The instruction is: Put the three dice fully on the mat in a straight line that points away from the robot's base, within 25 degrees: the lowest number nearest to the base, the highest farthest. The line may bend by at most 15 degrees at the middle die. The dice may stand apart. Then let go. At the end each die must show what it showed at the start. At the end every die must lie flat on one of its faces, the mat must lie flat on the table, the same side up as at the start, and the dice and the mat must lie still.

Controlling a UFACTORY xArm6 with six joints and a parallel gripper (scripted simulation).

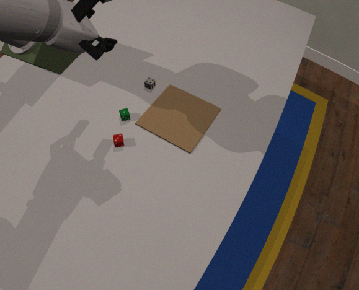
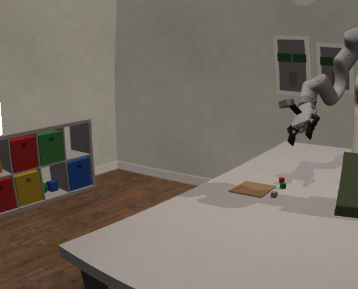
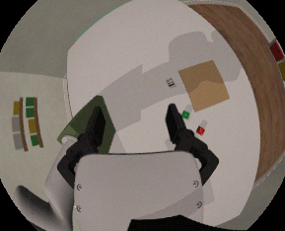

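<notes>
Now: the green die 20 cm below my hand, 6 cm ahead of it and 4 cm to the right of it. Round my hand: red die (20 cm below, 10 cm to the right, 9 cm ahead); tan mat (20 cm below, 17 cm ahead, 1 cm to the left); white die (20 cm below, 7 cm to the left, 7 cm ahead).
</notes>
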